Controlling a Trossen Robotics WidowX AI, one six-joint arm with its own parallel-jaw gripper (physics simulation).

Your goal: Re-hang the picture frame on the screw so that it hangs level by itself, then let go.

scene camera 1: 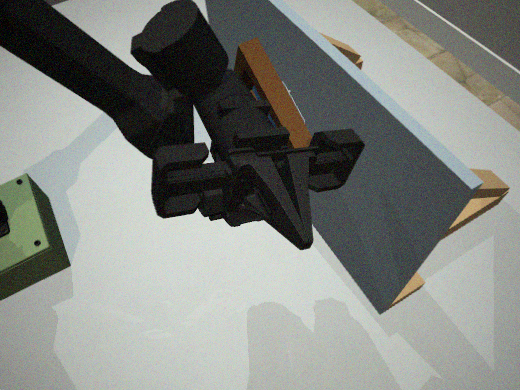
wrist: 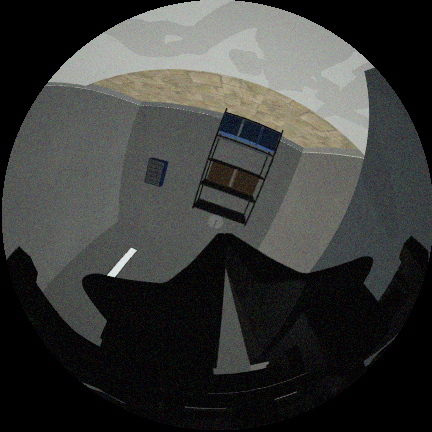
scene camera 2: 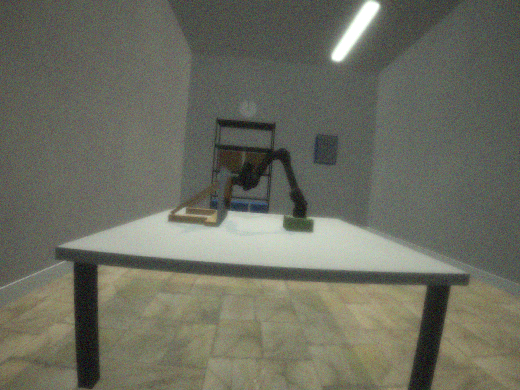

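Seen in the pictures: gripper, fingertip midpoint: (scene camera 1: 307, 246) (wrist: 223, 239); arm's base, origin of the base link: (scene camera 2: 299, 217).
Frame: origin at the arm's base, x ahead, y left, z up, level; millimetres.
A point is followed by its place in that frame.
The picture frame (scene camera 1: 274, 90) @[z 160, x 402, y -144 mm] (scene camera 2: 228, 190) @[z 116, x 401, y -48 mm], with a brown wooden edge, is at the front face of the upright dark grey board (scene camera 1: 380, 185) @[z 153, x 422, y -308 mm] (scene camera 2: 222, 200) @[z 61, x 426, y -7 mm]. The arm covers much of its front in scene camera 1, and bits of blue show inside it. A thin white piece shows between the frame and the board; whether it is on the screw cannot be told. The screw cannot be made out. My gripper (scene camera 1: 305, 244) @[z 206, x 308, y -343 mm] (wrist: 223, 239) @[z 206, x 308, y -343 mm] is shut with its fingertips together and nothing between them. It is in front of the board, beyond the frame's near end in scene camera 1. The frame does not show in the wrist view.
Wooden supports (scene camera 1: 487, 181) @[z 32, x 623, y -330 mm] (scene camera 2: 192, 219) @[z -46, x 570, y 50 mm] stand behind the board on the white table (scene camera 1: 150, 280) @[z -68, x 171, y -169 mm] (scene camera 2: 300, 255) @[z -68, x 99, y 515 mm]. The green base block (scene camera 1: 30, 220) @[z 1, x 63, y -28 mm] (scene camera 2: 298, 223) @[z -25, x 16, y 61 mm] of the arm stands on the board's front side. A shelf rack (scene camera 2: 245, 124) stands at the far wall.
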